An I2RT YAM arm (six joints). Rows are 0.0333 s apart.
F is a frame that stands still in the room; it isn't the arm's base.
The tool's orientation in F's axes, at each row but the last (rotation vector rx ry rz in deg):
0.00, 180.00, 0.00
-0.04, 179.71, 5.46
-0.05, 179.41, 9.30
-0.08, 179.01, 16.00
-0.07, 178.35, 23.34
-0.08, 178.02, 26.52
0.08, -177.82, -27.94
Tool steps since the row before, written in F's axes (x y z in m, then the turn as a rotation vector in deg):
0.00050, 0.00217, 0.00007, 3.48, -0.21, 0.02
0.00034, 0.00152, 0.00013, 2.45, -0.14, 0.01
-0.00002, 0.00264, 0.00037, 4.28, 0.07, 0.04
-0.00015, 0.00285, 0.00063, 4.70, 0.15, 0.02
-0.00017, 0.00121, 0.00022, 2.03, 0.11, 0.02
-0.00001, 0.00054, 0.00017, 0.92, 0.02, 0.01
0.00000, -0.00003, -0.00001, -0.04, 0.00, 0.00
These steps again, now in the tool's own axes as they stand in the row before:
-0.00050, 0.00217, -0.00007, -3.48, -0.21, -0.02
-0.00034, 0.00152, -0.00004, -2.45, -0.14, -0.01
0.00002, 0.00266, -0.00010, -4.28, 0.07, -0.01
0.00015, 0.00292, -0.00012, -4.70, 0.14, 0.03
0.00017, 0.00123, 0.00010, -2.03, 0.11, 0.01
0.00001, 0.00057, -0.00001, -0.92, 0.02, 0.00
0.00000, -0.00003, 0.00000, 0.04, 0.00, 0.00

